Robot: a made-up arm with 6 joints. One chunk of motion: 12 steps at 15 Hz.
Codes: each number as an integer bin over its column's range. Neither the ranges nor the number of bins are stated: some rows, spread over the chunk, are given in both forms.
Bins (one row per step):
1: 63 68 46 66 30 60
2: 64 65 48 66 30 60
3: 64 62 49 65 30 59
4: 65 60 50 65 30 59
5: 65 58 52 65 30 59
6: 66 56 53 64 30 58
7: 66 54 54 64 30 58
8: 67 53 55 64 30 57
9: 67 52 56 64 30 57
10: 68 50 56 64 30 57
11: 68 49 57 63 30 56
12: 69 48 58 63 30 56
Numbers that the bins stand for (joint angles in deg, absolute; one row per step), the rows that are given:
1: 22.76 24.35 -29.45 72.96 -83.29 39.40
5: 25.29 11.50 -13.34 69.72 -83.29 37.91
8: 27.81 5.07 -5.28 66.47 -83.29 34.94
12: 30.34 -1.35 2.78 63.23 -83.29 33.45
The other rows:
2: 24.03 20.49 -24.08 72.96 -83.29 39.40
3: 24.03 16.64 -21.39 69.72 -83.29 37.91
4: 25.29 14.07 -18.71 69.72 -83.29 37.91
6: 26.55 8.93 -10.65 66.47 -83.29 36.42
7: 26.55 6.36 -7.97 66.47 -83.29 36.42
9: 27.81 3.79 -2.59 66.47 -83.29 34.94
10: 29.07 1.22 -2.59 66.47 -83.29 34.94
11: 29.07 -0.07 0.09 63.23 -83.29 33.45

